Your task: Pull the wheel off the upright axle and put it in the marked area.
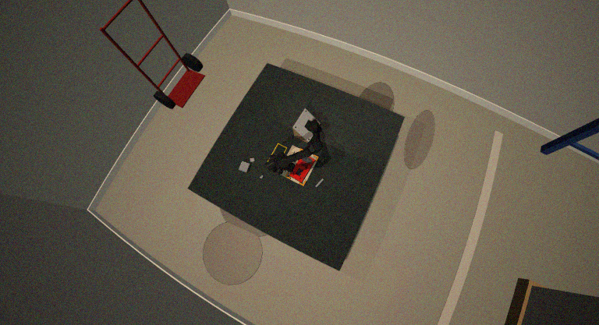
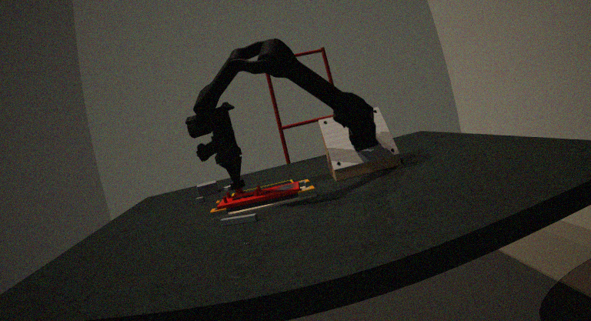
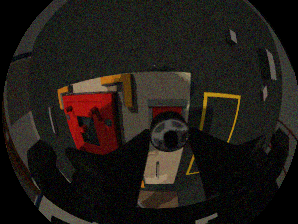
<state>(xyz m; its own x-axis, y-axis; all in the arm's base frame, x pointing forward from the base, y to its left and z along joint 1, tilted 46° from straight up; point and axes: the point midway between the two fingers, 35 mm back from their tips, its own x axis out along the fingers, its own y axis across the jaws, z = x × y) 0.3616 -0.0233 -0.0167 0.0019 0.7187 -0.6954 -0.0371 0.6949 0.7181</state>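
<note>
Now: gripper tip right at the dark wheel.
</note>
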